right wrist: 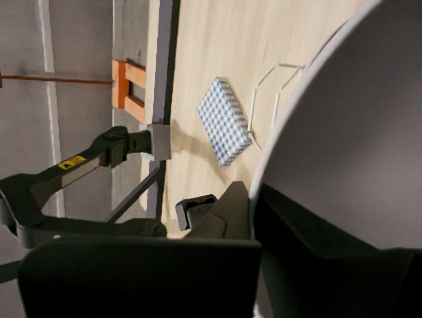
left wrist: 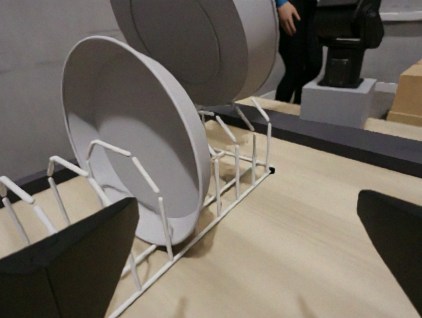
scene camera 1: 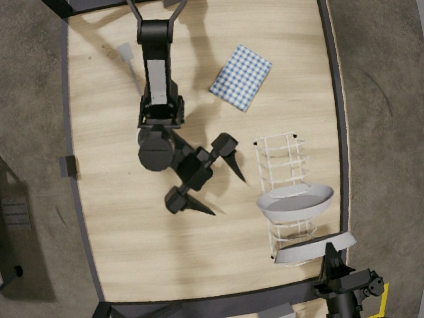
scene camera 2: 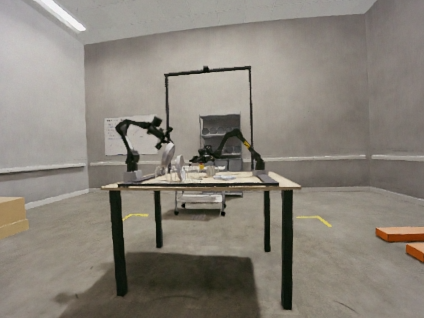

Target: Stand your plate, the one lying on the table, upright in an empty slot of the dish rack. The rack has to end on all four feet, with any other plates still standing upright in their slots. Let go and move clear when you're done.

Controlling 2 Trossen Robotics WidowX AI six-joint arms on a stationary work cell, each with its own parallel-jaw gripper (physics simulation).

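Frame: origin at the left arm's base, x right, y ahead, z up, level; millimetres.
Seen in the pictures: left gripper, fingertip midpoint: (left wrist: pixel 245 203) (scene camera 1: pixel 230 198) (scene camera 2: pixel 191 161); right gripper, fingertip midpoint: (right wrist: pixel 247 192) (scene camera 1: pixel 328 242) (scene camera 2: pixel 173 144); left arm's base at its link origin: (right wrist: pixel 146 141) (scene camera 2: pixel 260 169); right arm's base at its link origin: (left wrist: pixel 340 83) (scene camera 2: pixel 132 171).
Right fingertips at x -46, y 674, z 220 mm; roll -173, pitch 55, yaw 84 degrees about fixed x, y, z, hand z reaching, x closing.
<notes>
Pixels of each thing's top centre, then the offset from my right fingertips to it.
- blue checked cloth at its top centre: (right wrist: pixel 218 122) (scene camera 1: pixel 242 76) (scene camera 2: pixel 224 176) dy -362, dx -13, dz -250 mm
- grey spatula at its top centre: (scene camera 1: pixel 131 68) dy -491, dx +234, dz -268 mm
- pale cup at its top centre: (scene camera 1: pixel 151 131) (scene camera 2: pixel 212 165) dy -315, dx +233, dz -184 mm
The white wire dish rack (scene camera 1: pixel 295 136) (left wrist: pixel 269 145) (right wrist: pixel 252 106) stands on the table. One grey plate (scene camera 1: pixel 295 202) (scene camera 2: pixel 179 167) (left wrist: pixel 145 120) stands upright, leaning slightly, near the rack's middle. My right gripper (scene camera 1: pixel 330 246) (right wrist: pixel 247 192) is shut on the rim of a second grey plate (scene camera 1: pixel 315 248) (scene camera 2: pixel 168 154) (left wrist: pixel 200 45) (right wrist: pixel 340 140). It holds this plate steeply tilted over the rack's lower end in scene camera 1. Whether its lower edge touches the wires is unclear. My left gripper (scene camera 1: pixel 230 198) (left wrist: pixel 245 203) is open and empty, left of the rack in scene camera 1.
A blue checked cloth (scene camera 1: pixel 241 77) (right wrist: pixel 223 122) lies beyond the rack's upper end in scene camera 1. A grey spatula (scene camera 1: pixel 126 52) lies at the upper left. A pale cup (scene camera 2: pixel 210 171) stands near the left arm. A dark raised border (scene camera 1: pixel 336 75) edges the table.
</notes>
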